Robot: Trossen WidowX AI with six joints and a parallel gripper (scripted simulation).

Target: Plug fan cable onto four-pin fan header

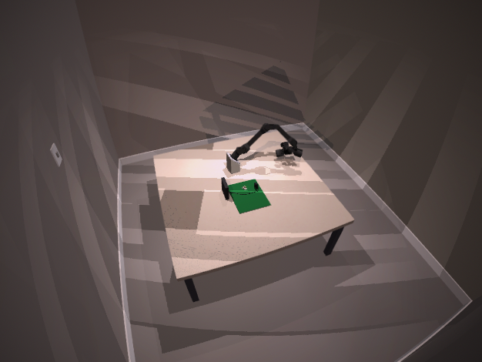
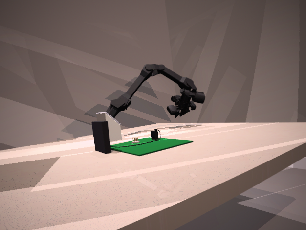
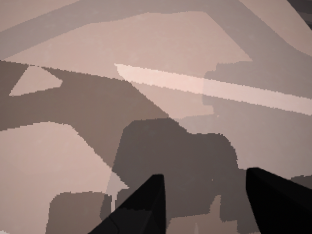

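The black fan plug is 35 cm to the right of my gripper tip, 31 cm ahead of it and 4 cm below it. From my gripper tip the other things lie so: black fan (59 cm to the right, 32 cm ahead, 1 cm below); then fan header (44 cm to the right, 30 cm ahead, 7 cm below); then green board (43 cm to the right, 37 cm ahead, 8 cm below).
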